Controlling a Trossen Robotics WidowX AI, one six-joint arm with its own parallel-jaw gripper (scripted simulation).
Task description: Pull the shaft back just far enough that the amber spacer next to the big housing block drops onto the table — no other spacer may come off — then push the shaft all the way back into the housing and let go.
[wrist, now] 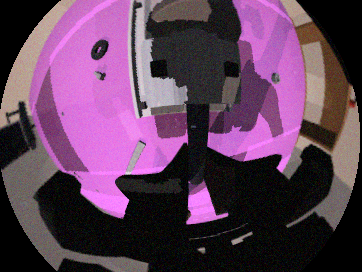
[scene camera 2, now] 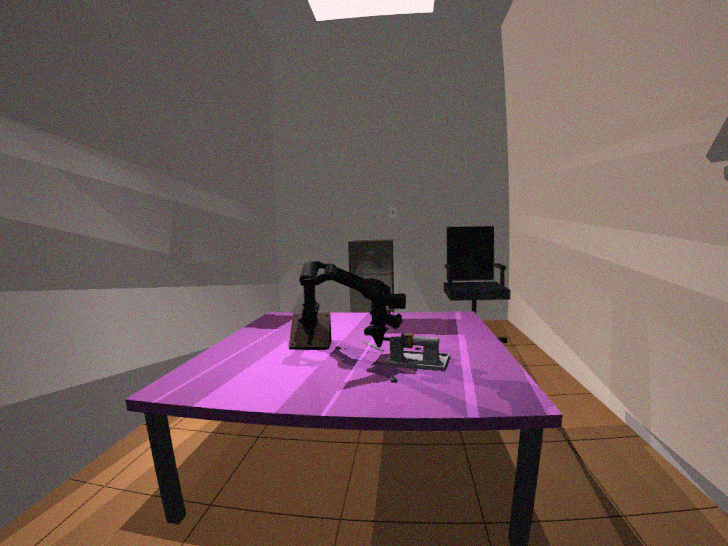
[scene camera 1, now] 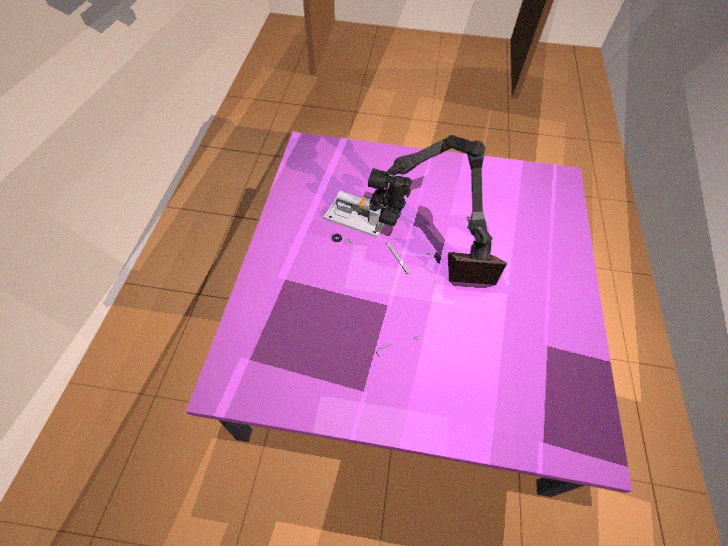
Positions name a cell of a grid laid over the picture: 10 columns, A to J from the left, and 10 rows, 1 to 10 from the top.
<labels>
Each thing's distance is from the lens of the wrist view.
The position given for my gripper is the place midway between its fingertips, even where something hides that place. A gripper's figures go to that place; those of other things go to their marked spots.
my gripper (wrist: F6): 0.10 m
dark shaft (wrist: F5): 0.05 m
</labels>
